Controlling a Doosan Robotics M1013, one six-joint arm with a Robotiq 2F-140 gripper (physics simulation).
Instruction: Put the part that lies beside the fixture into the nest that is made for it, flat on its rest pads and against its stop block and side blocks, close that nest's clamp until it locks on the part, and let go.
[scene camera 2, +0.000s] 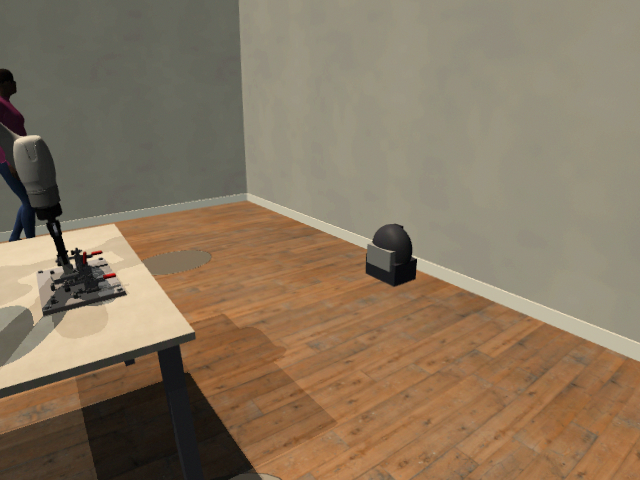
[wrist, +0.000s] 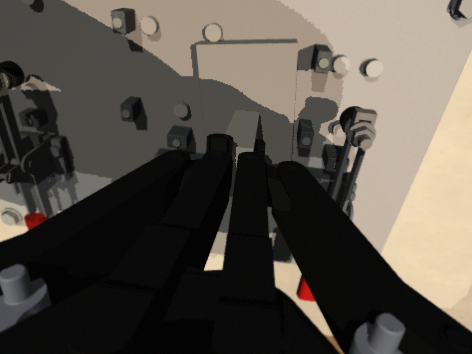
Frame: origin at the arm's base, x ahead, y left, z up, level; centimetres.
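Where they show: gripper, fingertip midpoint: (scene camera 2: 68, 272) (wrist: 246, 130).
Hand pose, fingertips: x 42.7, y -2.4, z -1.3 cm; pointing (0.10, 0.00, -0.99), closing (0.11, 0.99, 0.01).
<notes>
Each offset is from my fingertips to the top centre of the thing. "pt": to the spot under its first point. Level surfaces: height alone.
My gripper (scene camera 2: 66, 267) (wrist: 246, 130) points down over the fixture @(dx +1.1, dy -4.9, dz -1.6 cm) (scene camera 2: 82, 301) (wrist: 400, 107), its fingers shut together. A pale grey tip piece shows just beyond the black fingers in the wrist view; no separate part can be made out between them. A flat pale rectangular plate @(dx -1.4, dy +0.1, dz -0.1 cm) (wrist: 245, 62), which looks like the part, lies on the fixture with a round button at its far edge. The fingers hide its near end, so its seating cannot be told. A clamp @(pt dx -1.6, dy +6.3, dz +3.3 cm) (wrist: 357, 127) stands to its right. A red handle @(dx +11.1, dy +4.9, dz +3.2 cm) (wrist: 307, 290) shows below, partly hidden by the finger.
Small dark blocks @(dx -1.3, dy -7.9, dz +0.1 cm) (wrist: 131, 109) @(dx +0.4, dy +3.9, dz +0.6 cm) (wrist: 305, 135) and round buttons stand around the plate. Another clamp @(dx +2.5, dy -16.1, dz +3.6 cm) (wrist: 42, 155) with a red handle @(dx +8.2, dy -16.9, dz +2.1 cm) (wrist: 35, 221) is at the left. The fixture sits on the pale table @(dz -3.1 cm) (scene camera 2: 149, 320). A person (scene camera 2: 11, 111) stands behind the arm.
</notes>
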